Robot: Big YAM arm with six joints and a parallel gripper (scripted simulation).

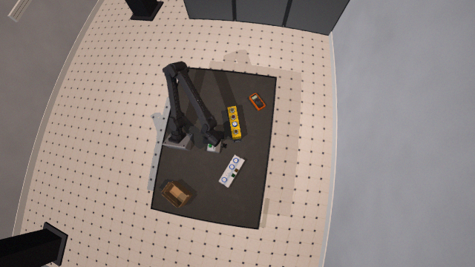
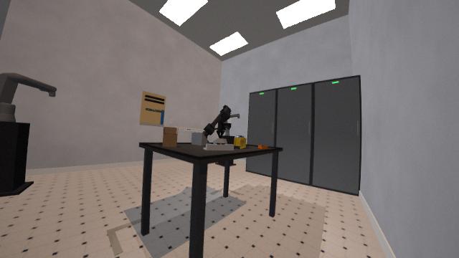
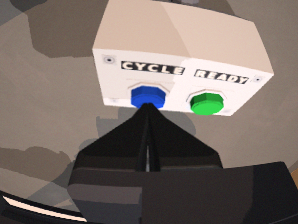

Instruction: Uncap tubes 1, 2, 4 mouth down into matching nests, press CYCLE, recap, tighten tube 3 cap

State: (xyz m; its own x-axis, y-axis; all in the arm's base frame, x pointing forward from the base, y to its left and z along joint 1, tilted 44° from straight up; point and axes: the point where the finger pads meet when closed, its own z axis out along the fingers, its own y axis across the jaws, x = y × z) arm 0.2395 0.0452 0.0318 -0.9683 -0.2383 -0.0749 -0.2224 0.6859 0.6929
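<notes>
My gripper is now 20 mm above the blue key. Also, from my hand: green key (10 mm ahead, 40 mm to the right, 20 mm below); then grey key housing (20 mm ahead, 20 mm to the right, 30 mm below); then cardboard box (120 mm behind, 430 mm to the right, 20 mm below).
</notes>
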